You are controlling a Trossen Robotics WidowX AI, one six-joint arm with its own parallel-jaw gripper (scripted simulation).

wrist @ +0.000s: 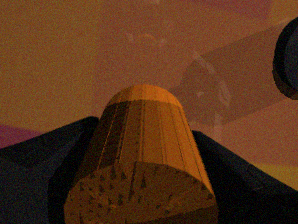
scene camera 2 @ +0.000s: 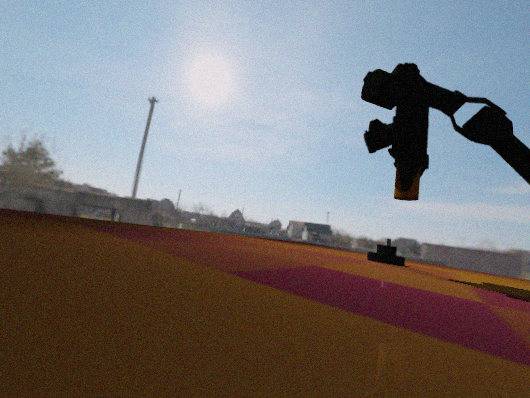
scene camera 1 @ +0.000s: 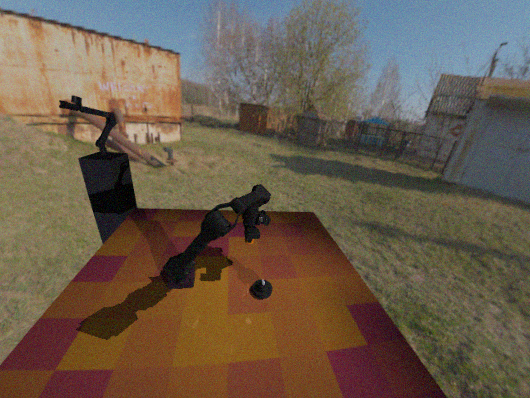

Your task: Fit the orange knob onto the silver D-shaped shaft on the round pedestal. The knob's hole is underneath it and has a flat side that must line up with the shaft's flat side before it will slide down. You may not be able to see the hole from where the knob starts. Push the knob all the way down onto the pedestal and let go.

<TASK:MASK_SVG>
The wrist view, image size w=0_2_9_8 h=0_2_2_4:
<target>gripper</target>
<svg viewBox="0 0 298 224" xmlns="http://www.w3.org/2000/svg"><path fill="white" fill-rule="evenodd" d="M192 131L201 159L204 160L206 175L209 177L210 184L212 184L217 206L220 208L217 224L298 224L297 189L290 188L289 185L281 183L275 177L273 179L269 173L263 173L261 169L254 167L249 161L241 159L234 152L231 152L230 149L222 147L221 144L216 143L212 137L206 136L205 133ZM100 117L86 116L84 119L63 125L63 127L53 129L53 131L44 133L44 135L32 137L32 139L24 141L24 143L9 145L9 147L0 148L0 224L65 224L65 200L67 200L69 188L71 188L74 177L76 177L74 175L76 175L78 167L80 167L81 161L84 159L84 153L86 148L88 148L90 140L92 140Z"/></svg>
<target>orange knob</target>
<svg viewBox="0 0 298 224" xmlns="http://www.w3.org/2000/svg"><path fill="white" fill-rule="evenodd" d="M177 97L174 97L172 93L160 87L144 84L132 85L132 87L122 89L122 91L110 99L101 113L96 131L93 133L92 140L90 140L88 148L86 148L84 153L84 159L82 159L80 167L78 167L78 171L74 175L76 177L74 177L71 188L69 188L68 197L64 205L65 224L217 224L220 208L217 206L212 184L210 184L209 177L206 175L204 160L201 159L200 151L198 151L188 120L186 120L185 109L180 104L180 101L177 100Z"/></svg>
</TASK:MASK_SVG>
